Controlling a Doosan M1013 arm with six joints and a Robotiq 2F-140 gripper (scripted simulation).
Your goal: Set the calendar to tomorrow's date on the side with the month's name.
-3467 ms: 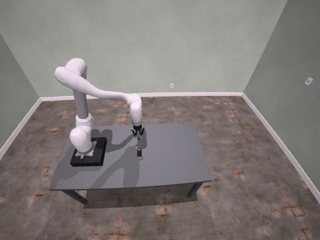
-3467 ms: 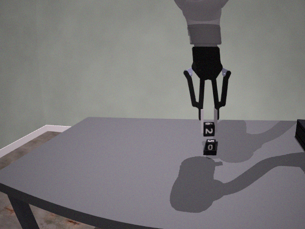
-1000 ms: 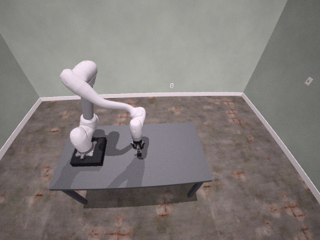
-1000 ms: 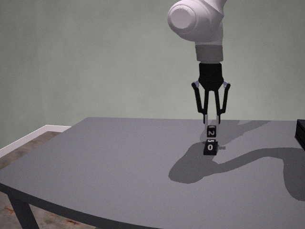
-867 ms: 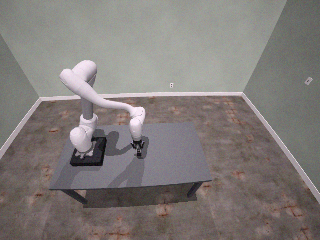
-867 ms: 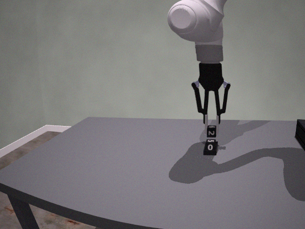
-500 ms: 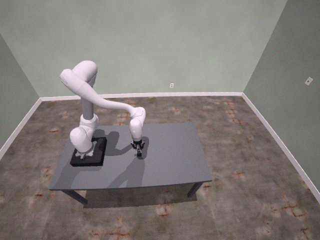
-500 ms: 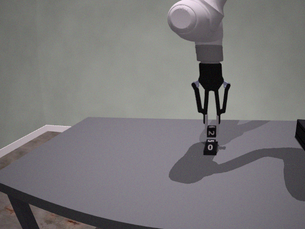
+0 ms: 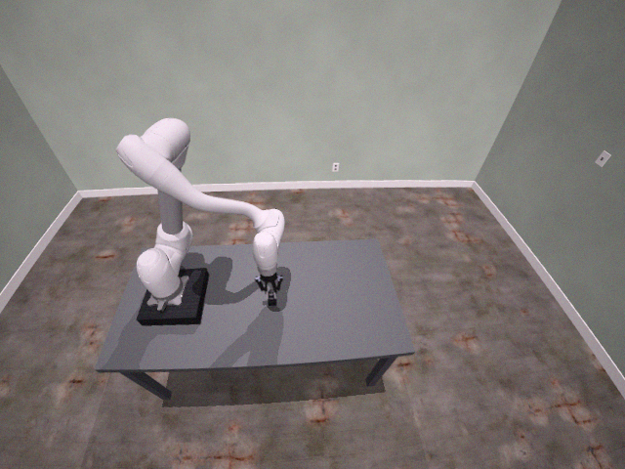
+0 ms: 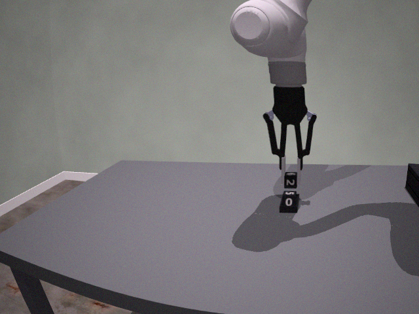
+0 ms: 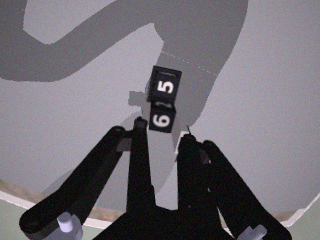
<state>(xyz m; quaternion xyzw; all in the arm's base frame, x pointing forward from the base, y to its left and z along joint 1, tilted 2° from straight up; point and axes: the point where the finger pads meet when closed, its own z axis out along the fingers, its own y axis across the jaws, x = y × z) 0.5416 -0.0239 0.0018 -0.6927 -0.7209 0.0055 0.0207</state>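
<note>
Now: the tray 20 mm to the left of my hand and 80 mm below it. Round my hand: black number cube 30 mm below.
</note>
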